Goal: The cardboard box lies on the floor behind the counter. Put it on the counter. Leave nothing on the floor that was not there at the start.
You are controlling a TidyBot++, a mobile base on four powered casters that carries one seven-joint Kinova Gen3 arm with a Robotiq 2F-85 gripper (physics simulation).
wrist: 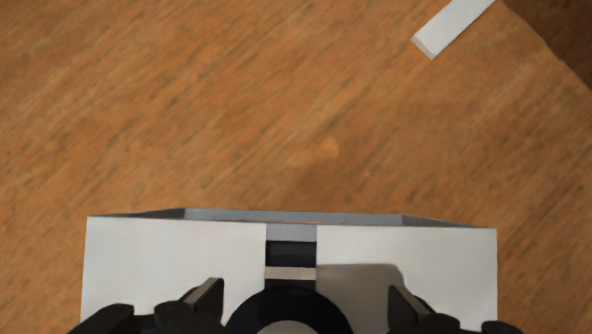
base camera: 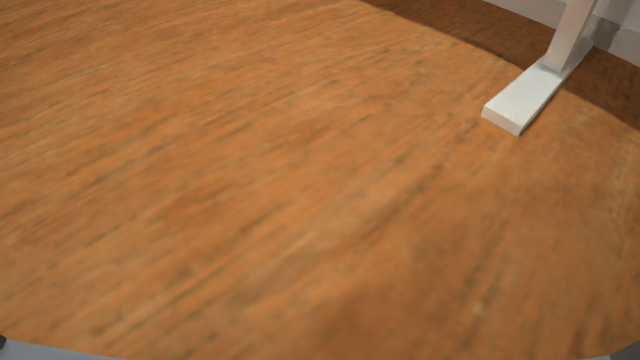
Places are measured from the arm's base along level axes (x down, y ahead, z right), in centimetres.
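Where they show: gripper, fingertip midpoint: (wrist: 305, 300).
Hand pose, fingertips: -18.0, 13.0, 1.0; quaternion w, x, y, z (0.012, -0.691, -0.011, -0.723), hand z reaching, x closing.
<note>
After its pixels a point has its place, as x, y, z.
The cardboard box does not show in either view. My gripper (wrist: 305, 300) {-18.0, 13.0, 1.0} is open and empty, with its two dark fingers wide apart at the bottom of the wrist view, over the white top of my own base. A white foot with an upright post (base camera: 527, 95) (wrist: 452, 25) stands on the wooden floor at the upper right; whether it belongs to the counter I cannot tell. The counter's top does not show.
The wooden floor (base camera: 300, 175) {39.7, 44.1, -2.0} (wrist: 225, 100) {39.6, 42.4, -18.4} stretches ahead of my base (wrist: 165, 260). A pale wall base (base camera: 535, 12) {37.0, 123.3, 73.2} runs behind the white foot at the upper right, with a dark shadow along it.
</note>
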